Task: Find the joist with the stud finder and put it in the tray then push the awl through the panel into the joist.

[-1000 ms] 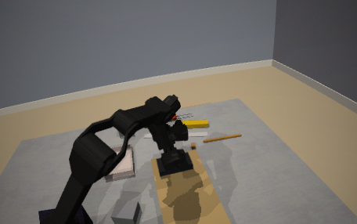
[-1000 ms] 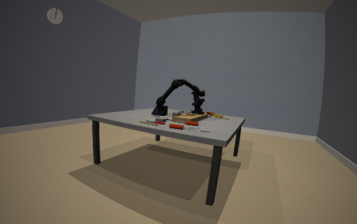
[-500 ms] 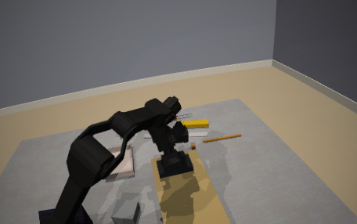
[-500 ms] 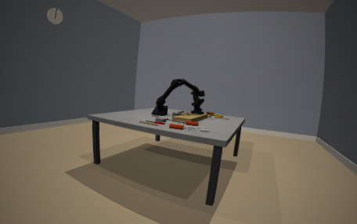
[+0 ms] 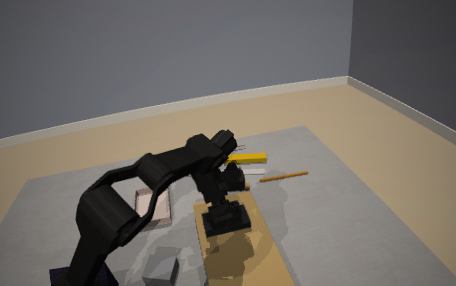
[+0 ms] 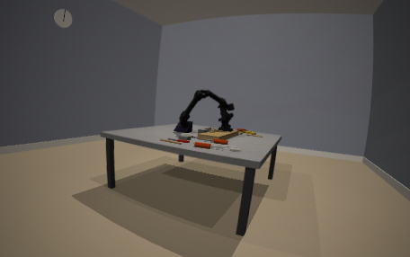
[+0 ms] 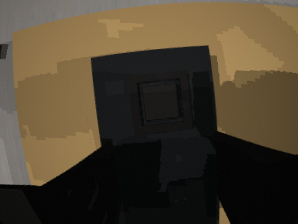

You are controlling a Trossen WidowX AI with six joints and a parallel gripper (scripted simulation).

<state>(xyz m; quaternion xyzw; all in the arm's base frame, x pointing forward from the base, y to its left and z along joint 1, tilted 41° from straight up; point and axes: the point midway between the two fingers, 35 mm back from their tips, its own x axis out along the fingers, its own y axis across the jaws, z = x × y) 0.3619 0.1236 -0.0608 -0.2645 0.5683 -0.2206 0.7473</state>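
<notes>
Right now my gripper tip is 21 cm past the pale tray, 18 cm to the right of it and 5 cm above it. Also, from my gripper tip: small brown cube 10 cm ahead, 17 cm to the left, 6 cm below; then stud finder 1 cm ahead, 2 cm above; then yellow bar 15 cm ahead, 33 cm to the left, 6 cm below.
</notes>
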